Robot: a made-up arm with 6 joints.
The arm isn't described. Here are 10 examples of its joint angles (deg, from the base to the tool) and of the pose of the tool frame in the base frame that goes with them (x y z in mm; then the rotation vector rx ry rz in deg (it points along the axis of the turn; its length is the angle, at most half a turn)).
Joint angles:
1: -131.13 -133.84 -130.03 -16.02 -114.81 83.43
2: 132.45 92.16 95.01 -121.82 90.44 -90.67
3: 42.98 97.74 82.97 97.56 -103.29 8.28
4: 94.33 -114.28 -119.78 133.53 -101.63 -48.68
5: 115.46 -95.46 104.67 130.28 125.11 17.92
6: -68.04 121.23 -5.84 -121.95 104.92 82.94
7: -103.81 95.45 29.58 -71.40 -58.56 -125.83
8: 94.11 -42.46 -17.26 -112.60 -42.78 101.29
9: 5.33 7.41 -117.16 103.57 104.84 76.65
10: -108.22 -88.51 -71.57 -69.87 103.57 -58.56
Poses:
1: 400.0 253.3 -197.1 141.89 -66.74 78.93
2: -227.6 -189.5 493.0 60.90 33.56 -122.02
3: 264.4 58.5 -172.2 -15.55 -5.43 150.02
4: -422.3 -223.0 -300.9 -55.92 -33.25 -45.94
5: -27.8 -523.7 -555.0 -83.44 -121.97 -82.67
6: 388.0 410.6 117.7 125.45 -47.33 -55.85
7: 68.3 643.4 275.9 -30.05 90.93 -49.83
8: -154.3 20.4 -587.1 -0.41 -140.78 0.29
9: -107.9 28.8 118.7 -159.28 39.97 -16.68
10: 376.9 -615.7 -53.3 69.93 135.93 -37.50
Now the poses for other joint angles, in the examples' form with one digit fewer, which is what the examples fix.
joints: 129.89 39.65 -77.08 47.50 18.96 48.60
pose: 10 -142 42 30.5 -126.1 -117.3
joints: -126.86 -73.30 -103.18 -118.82 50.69 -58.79
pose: 44 -383 224 99.5 73.2 -40.8
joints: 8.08 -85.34 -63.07 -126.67 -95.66 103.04
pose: -416 -280 -174 18.5 -44.8 -19.3
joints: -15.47 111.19 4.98 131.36 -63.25 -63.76
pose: -202 132 -137 -94.2 37.7 -65.1
